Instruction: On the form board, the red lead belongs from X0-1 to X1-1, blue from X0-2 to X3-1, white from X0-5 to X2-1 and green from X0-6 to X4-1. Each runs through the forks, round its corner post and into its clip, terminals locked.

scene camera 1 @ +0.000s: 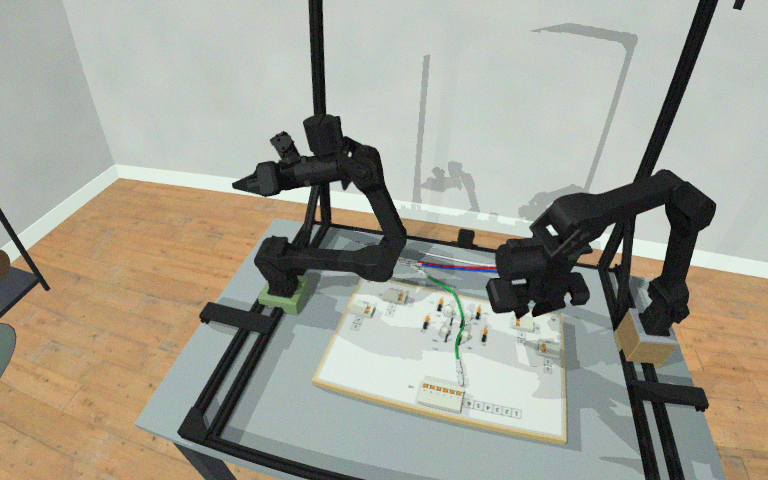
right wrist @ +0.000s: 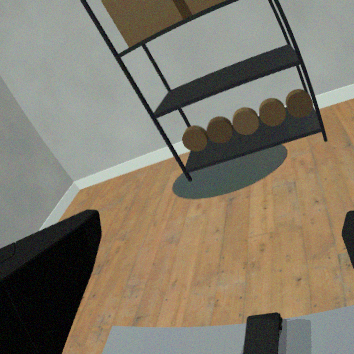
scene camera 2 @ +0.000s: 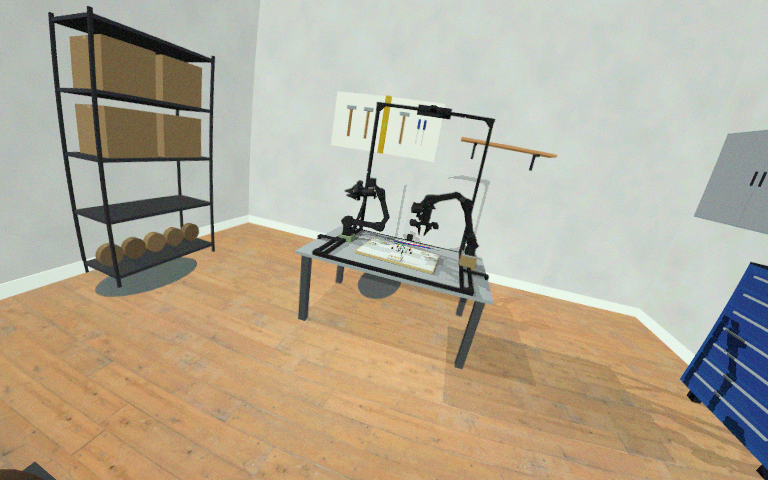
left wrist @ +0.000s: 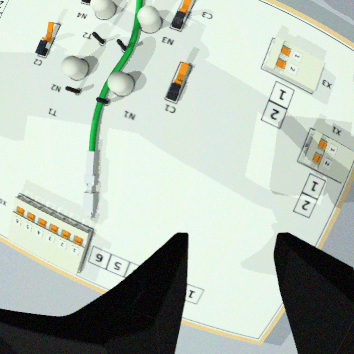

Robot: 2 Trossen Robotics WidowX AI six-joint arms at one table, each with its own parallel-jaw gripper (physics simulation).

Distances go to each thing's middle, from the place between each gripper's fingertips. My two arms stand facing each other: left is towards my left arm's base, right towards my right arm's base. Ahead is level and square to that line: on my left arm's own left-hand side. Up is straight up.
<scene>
Now: right hand 5 cm short of the form board [scene camera 1: 508, 388], 47 cm to the right of it and 34 cm above it.
Now: the form board 17 cm below my left hand, 12 cm to the right of it and 2 cm behind it.
</scene>
